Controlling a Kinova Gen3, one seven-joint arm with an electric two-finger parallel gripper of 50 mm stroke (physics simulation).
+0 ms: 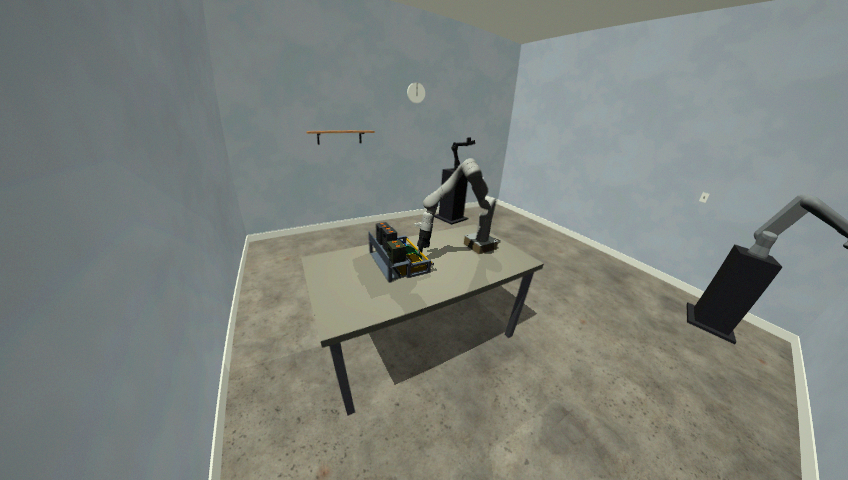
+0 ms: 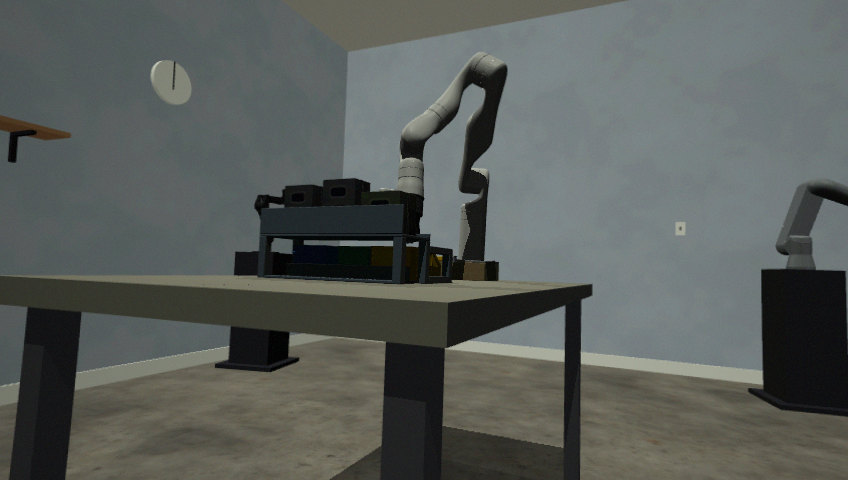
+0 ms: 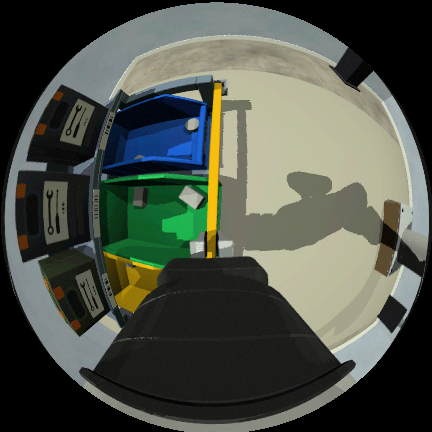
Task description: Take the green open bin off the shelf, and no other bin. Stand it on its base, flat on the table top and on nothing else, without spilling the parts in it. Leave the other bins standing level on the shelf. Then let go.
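Pixels of known places: gripper, fingertip midpoint: (image 1: 419,254) (image 3: 210,239); arm's base at its link origin: (image 1: 481,239) (image 2: 471,260) (image 3: 402,245).
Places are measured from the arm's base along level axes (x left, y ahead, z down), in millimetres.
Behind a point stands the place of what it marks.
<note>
The green open bin (image 3: 150,220) @(x -174, y 591, z 60 mm) (image 2: 355,255) @(x -197, y 645, z 12 mm) stands in the lower tier of the shelf (image 2: 333,220) @(x -211, y 753, z -60 mm) (image 3: 200,86) @(x -336, y 461, z -5 mm), between the blue bin (image 3: 145,145) @(x -307, y 583, z 62 mm) (image 2: 314,254) @(x -304, y 641, z 12 mm) and the yellow bin (image 3: 134,291) @(x -46, y 668, z 44 mm) (image 2: 386,256) @(x -109, y 684, z 13 mm). Two grey parts (image 3: 192,197) @(x -192, y 507, z 43 mm) (image 3: 140,196) @(x -214, y 592, z 45 mm) lie in the green bin. A yellow bar (image 3: 215,150) @(x -235, y 462, z 5 mm) runs across the front of the bins, over the green bin's front edge. My gripper (image 3: 210,239) @(x -136, y 490, z 25 mm) is shut on this bar near the green bin's front corner, one finger on each side. The gripper's body hides part of the yellow bin and the bar's near end.
Three dark boxes (image 3: 72,125) @(x -310, y 611, z -88 mm) (image 3: 75,215) @(x -202, y 640, z -56 mm) (image 3: 55,270) @(x -144, y 663, z -105 mm) with tool labels stand on the upper tier, behind the open bins. The shelf stands on the table top (image 1: 357,303) @(x 7, y 1023, z 70 mm) (image 3: 300,125) @(x -291, y 306, z 71 mm). The arm's base (image 1: 480,242) @(x 28, y 53, z -1 mm) is bolted on the table across from the bins' open side.
</note>
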